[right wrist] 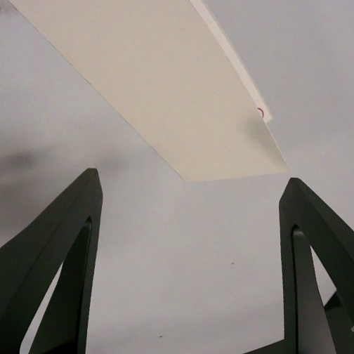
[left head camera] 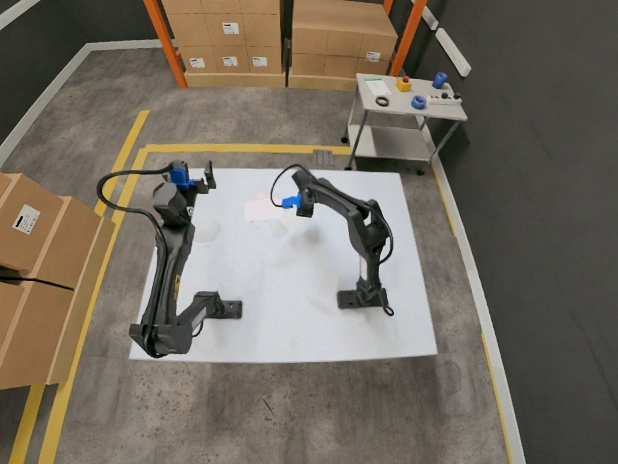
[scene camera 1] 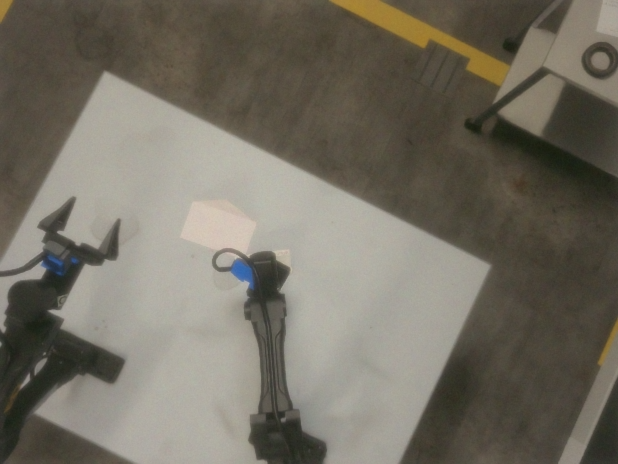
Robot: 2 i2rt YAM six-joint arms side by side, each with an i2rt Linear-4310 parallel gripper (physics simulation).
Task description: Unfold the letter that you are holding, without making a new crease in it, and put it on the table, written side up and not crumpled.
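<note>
The letter lies at the table's far middle, bent or partly folded. A pinkish part shows in both outer views; a paler part sticks out beside the right gripper. In the right wrist view its broad cream face is bare, with a narrow pinkish strip and a red mark along one edge. My right gripper is open, its fingertips apart near the letter's near end, with no paper gripped; its fingers are hidden in the outer views. My left gripper is open and empty, left of the letter.
The white table bears both arms. A grey cart stands beyond its far right corner. Carton stacks stand behind and at the left. The right arm's cable loops beside its wrist.
</note>
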